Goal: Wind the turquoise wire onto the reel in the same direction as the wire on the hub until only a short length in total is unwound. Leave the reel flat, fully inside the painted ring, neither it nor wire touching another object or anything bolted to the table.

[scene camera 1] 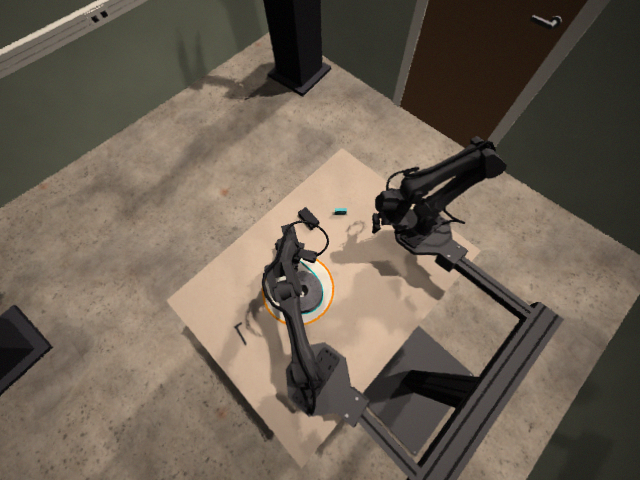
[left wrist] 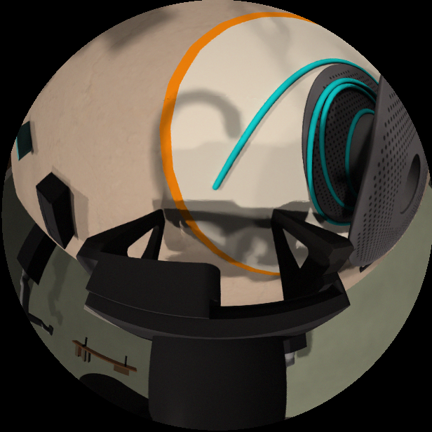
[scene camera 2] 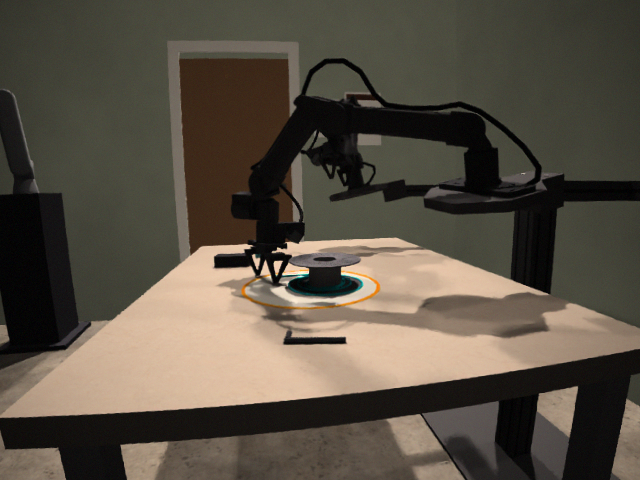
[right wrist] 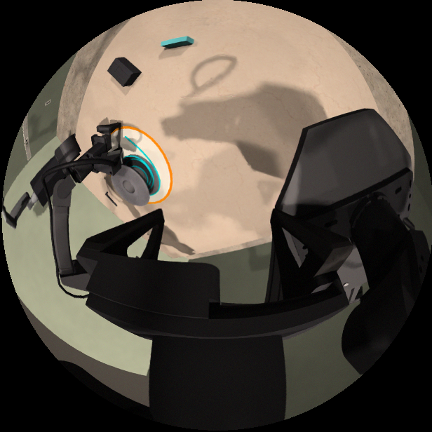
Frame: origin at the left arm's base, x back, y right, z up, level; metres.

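Seen in the pictures: left gripper, fingertip midpoint: (scene camera 2: 266, 278); right gripper, fingertip midpoint: (scene camera 1: 384, 233) (scene camera 2: 338, 182); left arm's base at its link origin: (scene camera 1: 316, 378) (scene camera 2: 482, 188); right arm's base at its link origin: (scene camera 1: 423, 229).
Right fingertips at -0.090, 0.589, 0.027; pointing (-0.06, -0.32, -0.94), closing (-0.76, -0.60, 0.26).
Offsets run from my right fingertips to a thing's middle, as dx, dy, dz.
The grey reel @[-0.169, -0.354, -0.224] (scene camera 1: 311, 299) (scene camera 2: 324, 277) (left wrist: 385, 175) (right wrist: 141, 194) stands flat on one flange inside the orange painted ring (scene camera 1: 333, 289) (scene camera 2: 379, 287) (left wrist: 166, 130) (right wrist: 171, 175). Turquoise wire (left wrist: 250, 125) (right wrist: 137, 145) lies in loops round the hub. Its loose tail curves out past the flange, and its free end lies inside the ring. My left gripper (scene camera 2: 267, 279) (left wrist: 217, 215) is open and empty, low beside the reel, with the wire's end near but not between its fingers. My right gripper (right wrist: 216, 214) (scene camera 2: 337, 179) is open and empty, high and away from the reel.
A black block @[-0.376, -0.032, -0.239] (scene camera 1: 308, 218) (scene camera 2: 231, 260) (left wrist: 55, 210) (right wrist: 124, 71) and a turquoise block @[-0.264, +0.092, -0.239] (scene camera 1: 340, 211) (left wrist: 24, 140) (right wrist: 177, 42) lie outside the ring. A black L-shaped key @[-0.280, -0.649, -0.253] (scene camera 1: 242, 335) (scene camera 2: 315, 340) lies on the ring's other side. My left arm reaches over the reel in scene camera 1.
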